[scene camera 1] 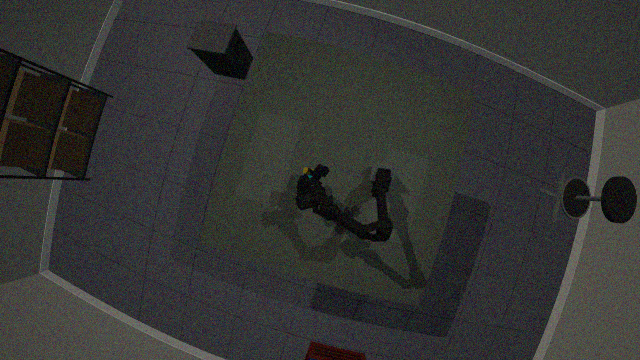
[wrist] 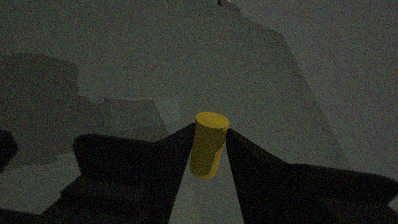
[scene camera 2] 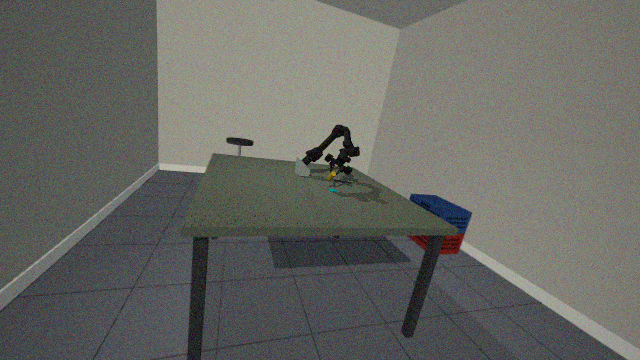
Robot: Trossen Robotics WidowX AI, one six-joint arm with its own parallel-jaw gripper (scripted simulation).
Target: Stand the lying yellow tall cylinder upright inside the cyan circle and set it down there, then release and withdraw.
My gripper (wrist: 210, 130) carries a yellow tall cylinder (wrist: 211, 128).
